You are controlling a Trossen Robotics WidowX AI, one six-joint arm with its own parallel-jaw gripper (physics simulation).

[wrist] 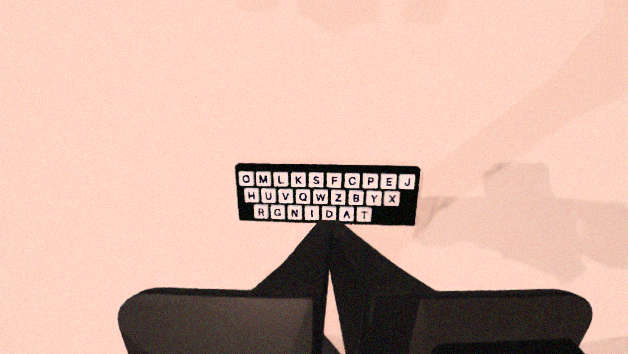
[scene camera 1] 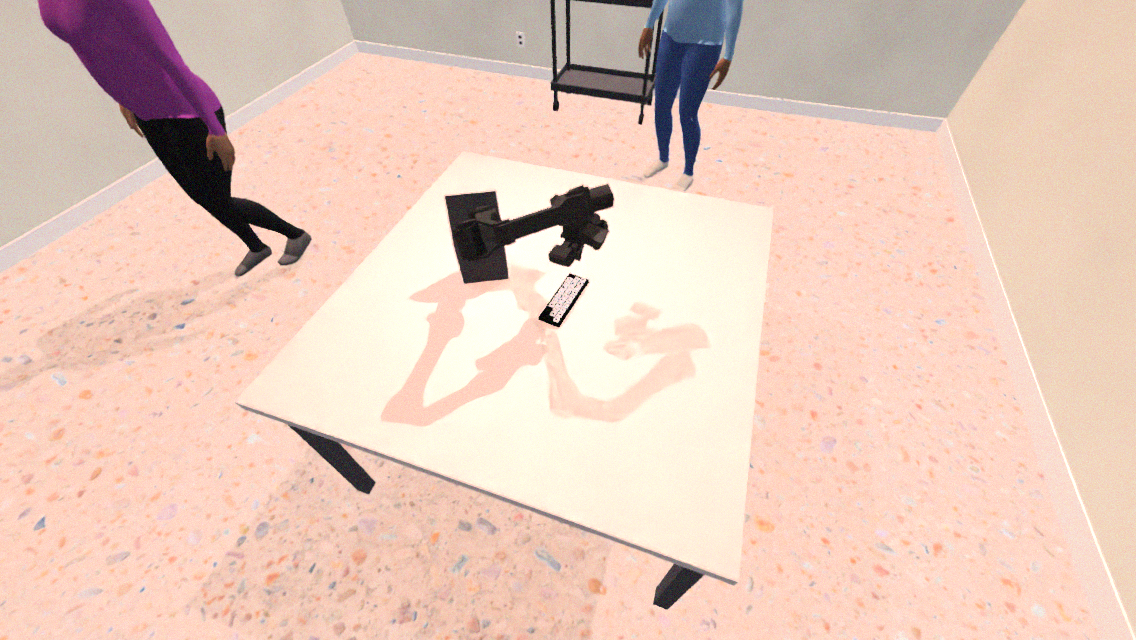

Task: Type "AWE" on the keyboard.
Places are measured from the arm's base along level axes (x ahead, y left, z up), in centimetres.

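Pixels of known places: gripper, between the fingertips: (wrist: 328, 229) (scene camera 1: 578, 259).
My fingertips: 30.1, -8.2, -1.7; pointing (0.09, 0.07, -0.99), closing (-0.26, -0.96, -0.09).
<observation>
Ahead of a thing's pixels: the offset from my fingertips to its top centre, as dx, dy, dz. Level surfaces: height alone.
A small black keyboard {-4.7, +2.0, -18.3} (scene camera 1: 564, 300) (wrist: 408, 205) with white letter keys lies flat on the table. In the wrist view all three key rows show: the A key {-7.2, +0.0, -18.3} (wrist: 346, 214) is in the bottom row between D and T, the W key {-4.6, +2.4, -18.3} (wrist: 320, 197) is in the middle row between Q and Z, and the E key {-4.4, -5.4, -18.3} (wrist: 389, 181) is in the top row between P and J. My gripper (wrist: 328, 229) is shut and empty. In the wrist view its fingertips overlap the keyboard's lower edge, just below the D key. In the scene view the gripper is beside the keyboard's far end, apparently above the table.
The white table {dz -20.1} (scene camera 1: 635, 477) carries the arm's black base plate (scene camera 1: 486, 268). Arm shadows fall around the keyboard. Beyond the table stand a person in blue (scene camera 1: 703, 23) and a black cart (scene camera 1: 604, 82). A person in purple (scene camera 1: 135, 63) stands at the left.
</observation>
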